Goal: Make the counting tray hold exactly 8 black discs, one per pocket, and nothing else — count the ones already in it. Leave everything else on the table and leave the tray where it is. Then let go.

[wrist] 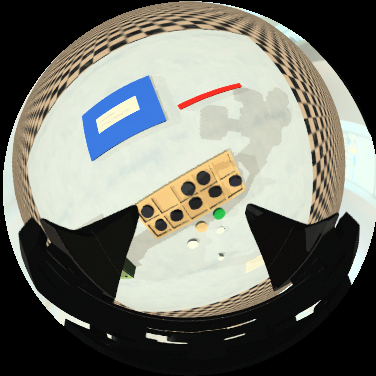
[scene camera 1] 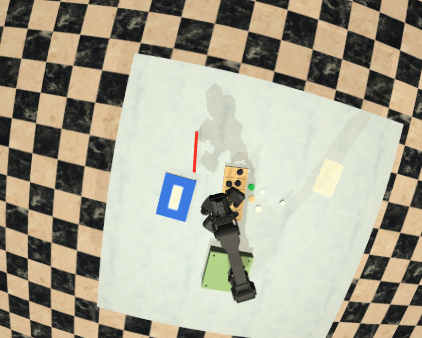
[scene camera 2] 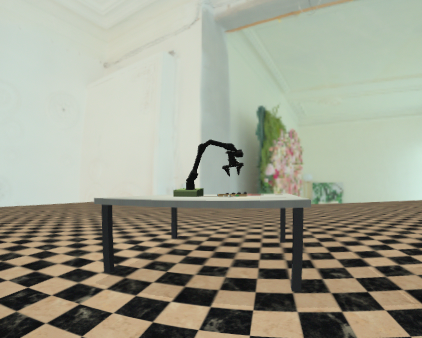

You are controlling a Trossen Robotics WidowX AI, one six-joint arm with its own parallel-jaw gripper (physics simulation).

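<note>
The wooden counting tray (scene camera 1: 229,171) (wrist: 166,197) lies on the table with two rows of pockets. In the wrist view, every pocket of the row nearer the loose discs holds a black disc (wrist: 215,191). In the other row, three pockets hold one black disc (wrist: 147,211) each and two are empty: the one at the far right end and the second from the left. My gripper (scene camera 1: 222,209) (scene camera 2: 233,174) (wrist: 192,210) is wide open and empty, high above the tray. In scene camera 1 it hides part of the tray.
Beside the tray lie a green disc (scene camera 1: 251,187) (wrist: 219,213), a tan disc (wrist: 201,226), two white discs (wrist: 193,244) (wrist: 221,230) and a small pale piece (scene camera 1: 282,202). A blue panel (scene camera 1: 162,205) (wrist: 92,130), a red stick (scene camera 1: 195,151) and a cream card (scene camera 1: 328,177) lie farther off.
</note>
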